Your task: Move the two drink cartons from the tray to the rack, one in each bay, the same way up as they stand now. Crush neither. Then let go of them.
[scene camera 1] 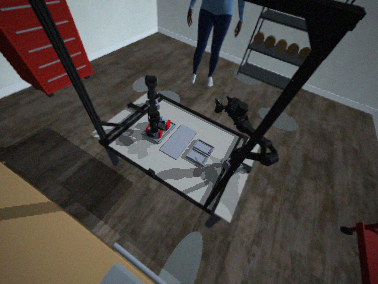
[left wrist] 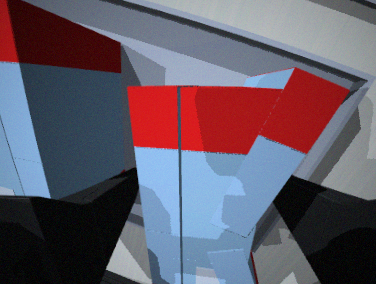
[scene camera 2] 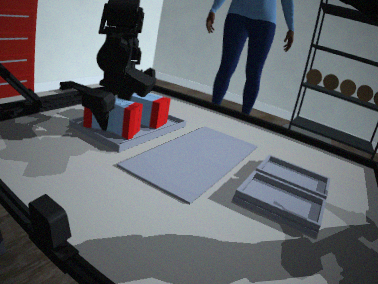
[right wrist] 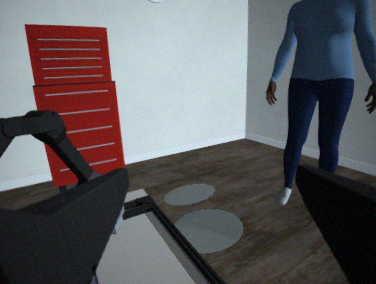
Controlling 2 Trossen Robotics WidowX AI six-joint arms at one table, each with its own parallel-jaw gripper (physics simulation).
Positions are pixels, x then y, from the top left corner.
Labels:
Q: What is the left gripper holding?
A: Nothing.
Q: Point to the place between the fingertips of the left gripper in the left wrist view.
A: At 202,173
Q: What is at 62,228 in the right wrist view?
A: The right gripper.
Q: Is the left gripper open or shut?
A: Open.

